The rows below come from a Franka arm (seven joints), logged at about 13 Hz.
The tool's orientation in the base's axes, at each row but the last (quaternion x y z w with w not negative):
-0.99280 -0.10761 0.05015 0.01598
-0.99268 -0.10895 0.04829 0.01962
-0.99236 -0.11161 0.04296 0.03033
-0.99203 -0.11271 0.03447 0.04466
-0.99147 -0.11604 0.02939 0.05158
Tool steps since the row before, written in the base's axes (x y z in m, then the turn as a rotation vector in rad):
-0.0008 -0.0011 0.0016 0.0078 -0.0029 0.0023
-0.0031 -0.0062 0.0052 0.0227 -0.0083 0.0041
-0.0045 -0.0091 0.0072 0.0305 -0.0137 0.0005
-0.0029 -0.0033 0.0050 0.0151 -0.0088 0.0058
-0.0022 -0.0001 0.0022 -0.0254 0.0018 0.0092
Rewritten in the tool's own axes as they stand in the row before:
-0.0012 0.0008 -0.0015 0.0067 0.0044 -0.0032
-0.0048 0.0051 -0.0050 0.0199 0.0128 -0.0066
-0.0070 0.0074 -0.0072 0.0265 0.0200 -0.0040
-0.0039 0.0021 -0.0050 0.0123 0.0113 -0.0077
-0.0023 -0.0006 -0.0020 -0.0247 -0.0085 -0.0072

